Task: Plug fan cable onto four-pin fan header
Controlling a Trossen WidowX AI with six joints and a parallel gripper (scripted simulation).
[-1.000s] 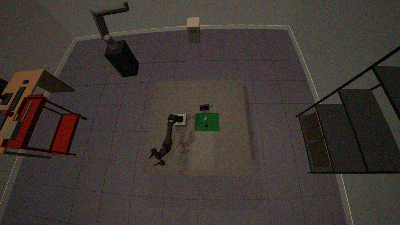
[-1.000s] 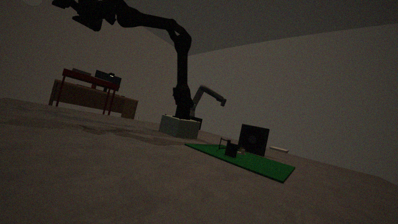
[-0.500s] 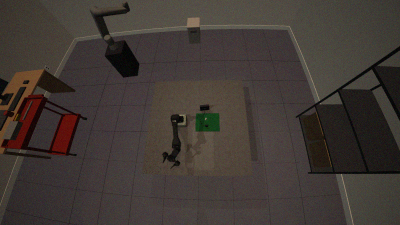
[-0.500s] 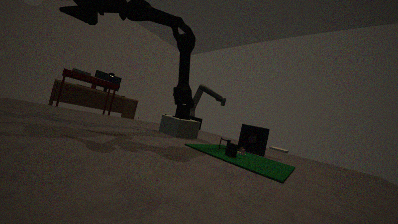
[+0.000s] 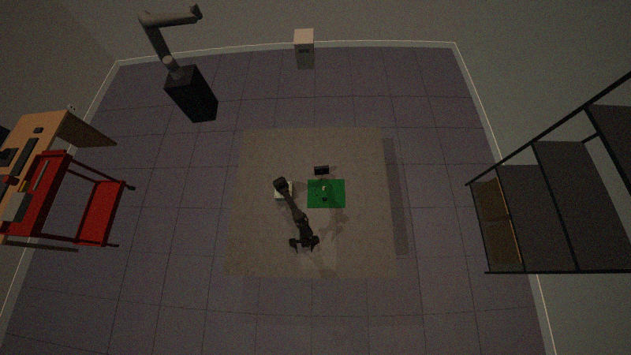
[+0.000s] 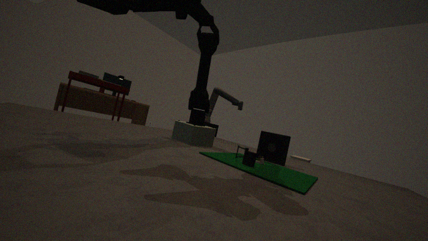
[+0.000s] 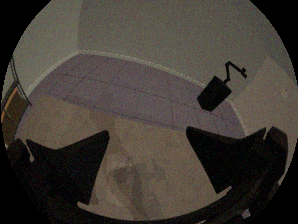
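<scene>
Right now my gripper tip is 170 mm short of the plug, 410 mm to the right of it and 230 mm above it. Round my gripper tip: black fan: 170 mm ahead, 640 mm to the left, 190 mm below; green board: 190 mm ahead, 470 mm to the left, 270 mm below.
</scene>
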